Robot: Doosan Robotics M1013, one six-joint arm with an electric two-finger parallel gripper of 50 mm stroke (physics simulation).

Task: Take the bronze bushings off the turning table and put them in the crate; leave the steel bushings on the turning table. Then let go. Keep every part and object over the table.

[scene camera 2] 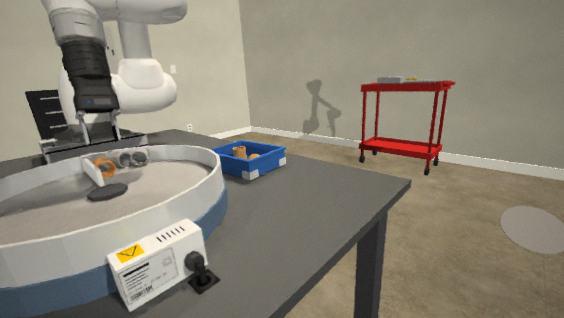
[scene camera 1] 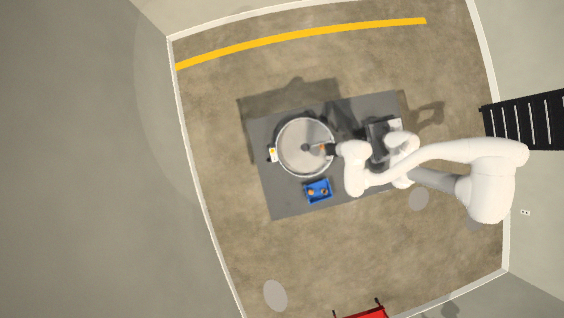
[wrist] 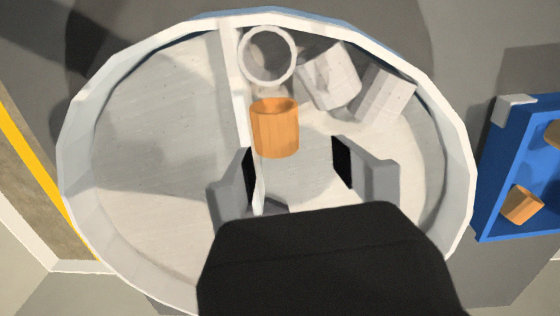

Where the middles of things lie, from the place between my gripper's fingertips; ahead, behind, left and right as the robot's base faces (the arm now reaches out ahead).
Labels:
I see my gripper 16 cm short of the blue crate [scene camera 2: 271, 156], 28 cm to the right of it and 10 cm above it.

